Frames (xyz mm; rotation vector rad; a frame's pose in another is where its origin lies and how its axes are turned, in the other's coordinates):
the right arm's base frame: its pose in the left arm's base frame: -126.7 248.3 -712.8 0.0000 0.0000 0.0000
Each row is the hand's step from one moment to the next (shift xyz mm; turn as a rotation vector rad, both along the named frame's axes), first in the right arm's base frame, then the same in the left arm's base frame.
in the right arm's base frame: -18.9 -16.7 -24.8 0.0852 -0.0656 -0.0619
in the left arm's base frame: -18.9 -16.7 -24.8 0.0852 -0.0656 -0.0619
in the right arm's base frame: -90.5 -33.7 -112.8 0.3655 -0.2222 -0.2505
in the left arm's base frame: -90.5 -33.7 -112.8 0.3655 -0.2222 -0.2505
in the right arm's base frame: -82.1 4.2 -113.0 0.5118 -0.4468 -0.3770
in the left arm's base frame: -82.1 4.2 -113.0 0.5118 -0.4468 -0.3770
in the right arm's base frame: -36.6 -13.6 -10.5 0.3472 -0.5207 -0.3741
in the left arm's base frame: -36.6 -13.6 -10.5 0.3472 -0.5207 -0.3741
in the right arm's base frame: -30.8 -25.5 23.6 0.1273 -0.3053 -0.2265
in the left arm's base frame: -30.8 -25.5 23.6 0.1273 -0.3053 -0.2265
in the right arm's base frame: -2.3 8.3 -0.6 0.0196 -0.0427 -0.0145
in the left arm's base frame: -2.3 8.3 -0.6 0.0196 -0.0427 -0.0145
